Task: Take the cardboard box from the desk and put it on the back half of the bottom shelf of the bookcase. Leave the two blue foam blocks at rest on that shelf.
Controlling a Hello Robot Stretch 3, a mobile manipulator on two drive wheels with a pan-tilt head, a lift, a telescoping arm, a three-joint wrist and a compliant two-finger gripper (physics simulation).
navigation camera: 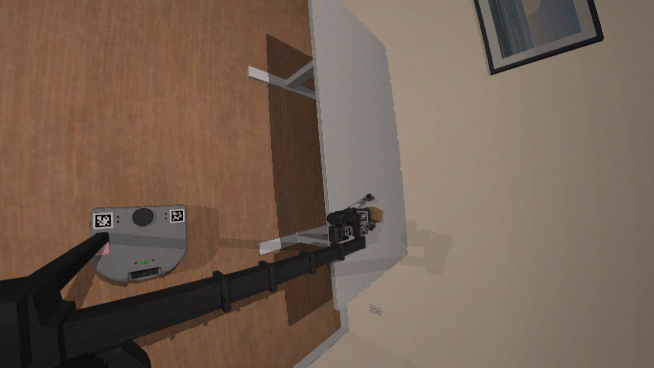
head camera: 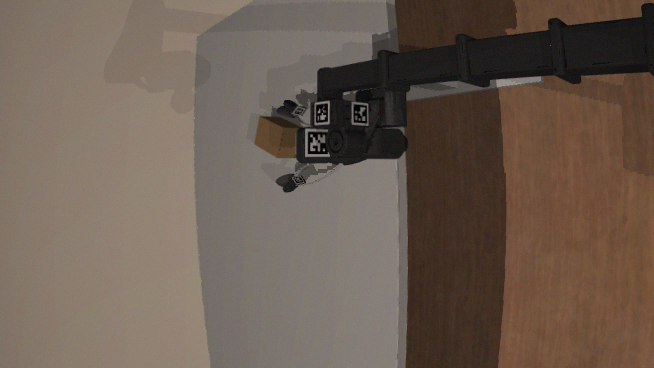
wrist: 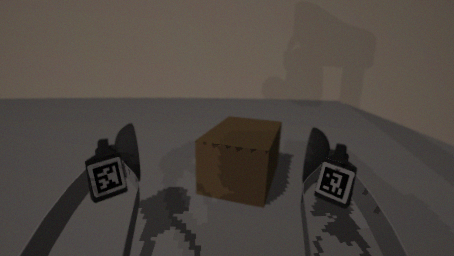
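Where they show: gripper, between the fingertips: [navigation camera: 372,211] [head camera: 281,146] [wrist: 222,146]; robot's base, origin of its link: [navigation camera: 143,216].
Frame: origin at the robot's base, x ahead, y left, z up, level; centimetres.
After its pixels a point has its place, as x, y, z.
The cardboard box [head camera: 274,137] @(-3.9, -83.3, 77.1) [navigation camera: 376,215] @(-4.3, -84.2, 77.0) [wrist: 232,172] @(-3.0, -81.2, 74.8) is a small brown cube standing on the grey desk [head camera: 300,280] @(24.5, -81.8, 72.1) [navigation camera: 355,125] @(40.3, -78.3, 72.1) [wrist: 45,131] @(27.0, -98.7, 72.0). My gripper [head camera: 287,145] @(-2.2, -80.6, 77.2) [navigation camera: 370,212] @(-2.2, -80.6, 77.2) [wrist: 222,146] @(-2.2, -80.6, 77.2) is open, low over the desk. The near part of the box lies between the two fingertips and its far part reaches past them. In the wrist view there is a gap on each side of the box, and the box is turned slightly. The gripper body hides part of the box in the head and navigation views. The bookcase and the blue foam blocks do not show.
My extended arm [head camera: 510,55] @(-10.1, -26.2, 88.5) [navigation camera: 250,280] @(-9.4, -16.1, 88.7) crosses the desk's front edge. A beige wall [head camera: 100,225] @(17.9, -135.9, 101.5) [navigation camera: 525,200] @(-1.8, -137.0, 137.7) [wrist: 150,45] @(19.7, -135.8, 86.7) rises behind the desk, with a framed picture [navigation camera: 545,30] @(81.9, -130.2, 156.2). White desk legs [navigation camera: 270,247] stand below. A grey robot vacuum [navigation camera: 150,245] @(-12.1, -2.4, 16.0) is on the wooden floor [navigation camera: 150,100] @(59.6, -0.9, 0.0).
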